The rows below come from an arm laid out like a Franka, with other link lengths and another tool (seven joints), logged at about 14 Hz.
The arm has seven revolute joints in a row. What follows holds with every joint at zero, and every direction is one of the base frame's.
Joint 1 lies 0.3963 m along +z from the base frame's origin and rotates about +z.
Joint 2 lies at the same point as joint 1 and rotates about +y.
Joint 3 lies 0.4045 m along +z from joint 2 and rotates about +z.
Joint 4 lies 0.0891 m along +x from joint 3 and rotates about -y.
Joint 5 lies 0.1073 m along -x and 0.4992 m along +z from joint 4 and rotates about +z.
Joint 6 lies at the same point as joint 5 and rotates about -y.
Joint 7 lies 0.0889 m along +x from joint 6 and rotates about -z.
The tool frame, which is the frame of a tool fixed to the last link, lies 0.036 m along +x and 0.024 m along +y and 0.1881 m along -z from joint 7; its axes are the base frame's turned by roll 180, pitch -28.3 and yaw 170.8 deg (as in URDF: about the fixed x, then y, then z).
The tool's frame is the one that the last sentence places.
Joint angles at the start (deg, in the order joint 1, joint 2, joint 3, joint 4, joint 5, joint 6, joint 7):
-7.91, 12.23, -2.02, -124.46, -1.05, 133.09, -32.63
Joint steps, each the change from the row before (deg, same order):
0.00, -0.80, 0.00, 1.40, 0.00, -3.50, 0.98
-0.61, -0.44, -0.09, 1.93, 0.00, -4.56, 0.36
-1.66, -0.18, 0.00, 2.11, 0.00, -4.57, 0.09
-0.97, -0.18, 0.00, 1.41, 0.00, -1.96, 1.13
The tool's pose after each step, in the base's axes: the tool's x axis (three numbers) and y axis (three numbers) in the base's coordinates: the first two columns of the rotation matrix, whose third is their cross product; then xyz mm. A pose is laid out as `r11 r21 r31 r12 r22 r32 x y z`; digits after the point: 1 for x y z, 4 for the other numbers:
-0.8122 -0.1986 0.5485 -0.2285 0.9734 0.0141 685.0 -81.6 304.6
-0.7947 -0.1856 0.5779 -0.2084 0.9777 0.0273 684.6 -90.4 320.6
-0.7771 -0.1645 0.6075 -0.1757 0.9836 0.0415 682.3 -110.5 335.8
-0.7786 -0.1345 0.6130 -0.1390 0.9895 0.0405 684.8 -123.5 348.3

